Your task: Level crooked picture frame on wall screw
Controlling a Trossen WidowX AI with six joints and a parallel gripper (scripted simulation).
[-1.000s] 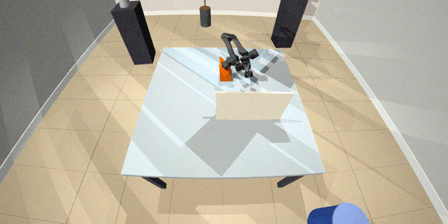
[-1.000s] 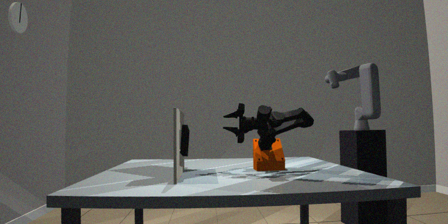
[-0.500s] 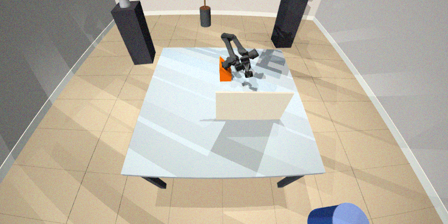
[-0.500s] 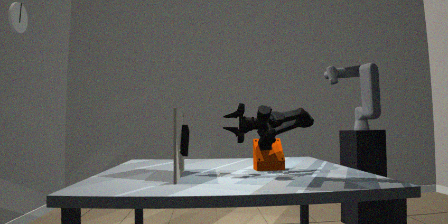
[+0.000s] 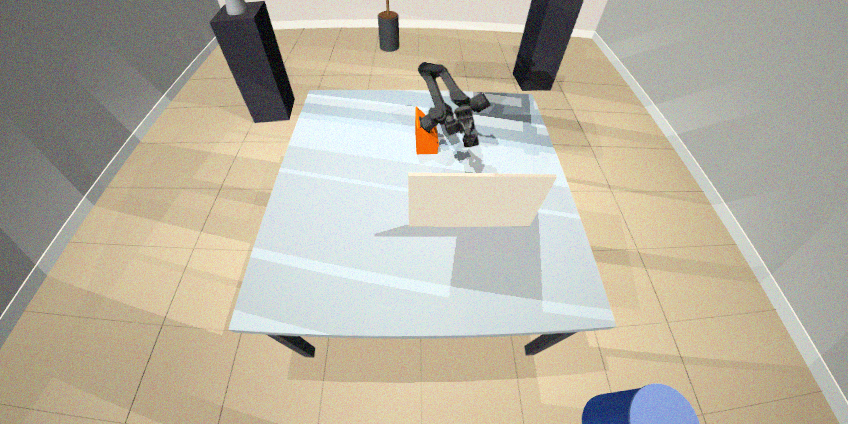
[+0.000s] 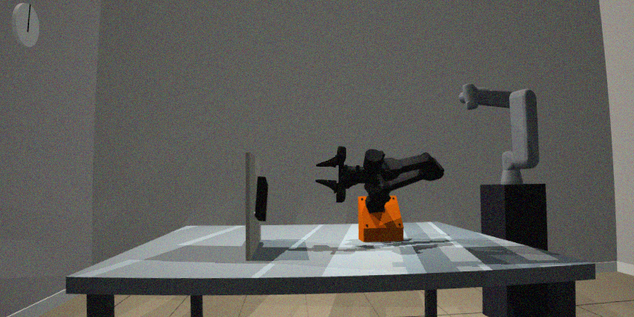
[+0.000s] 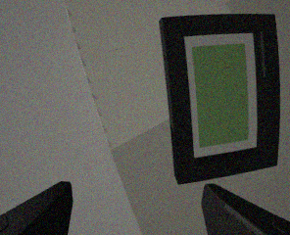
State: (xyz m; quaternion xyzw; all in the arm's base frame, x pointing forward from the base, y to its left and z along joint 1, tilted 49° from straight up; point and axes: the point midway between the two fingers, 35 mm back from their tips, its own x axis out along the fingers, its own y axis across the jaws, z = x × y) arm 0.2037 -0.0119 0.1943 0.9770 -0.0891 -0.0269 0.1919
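Now: gripper tip 19 cm short of the picture frame and 9 cm above it. From my gripper tip the other things lie so: wall panel 20 cm ahead, 10 cm below.
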